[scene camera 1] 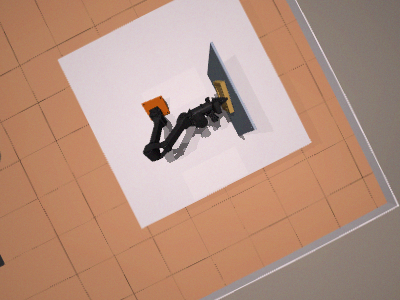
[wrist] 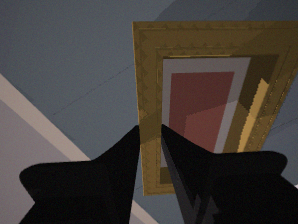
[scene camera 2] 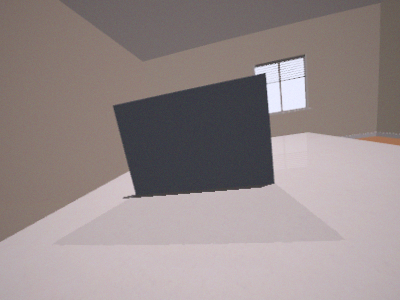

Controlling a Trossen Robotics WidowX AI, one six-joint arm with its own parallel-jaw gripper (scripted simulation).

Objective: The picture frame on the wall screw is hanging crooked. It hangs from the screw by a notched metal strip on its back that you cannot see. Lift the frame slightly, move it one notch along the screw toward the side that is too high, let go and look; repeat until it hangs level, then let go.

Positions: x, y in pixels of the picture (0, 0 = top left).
Labels:
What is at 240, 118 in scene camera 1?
A wall panel.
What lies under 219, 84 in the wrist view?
A picture frame.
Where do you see a wall panel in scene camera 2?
At 214, 136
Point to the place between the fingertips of the gripper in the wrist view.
149, 128

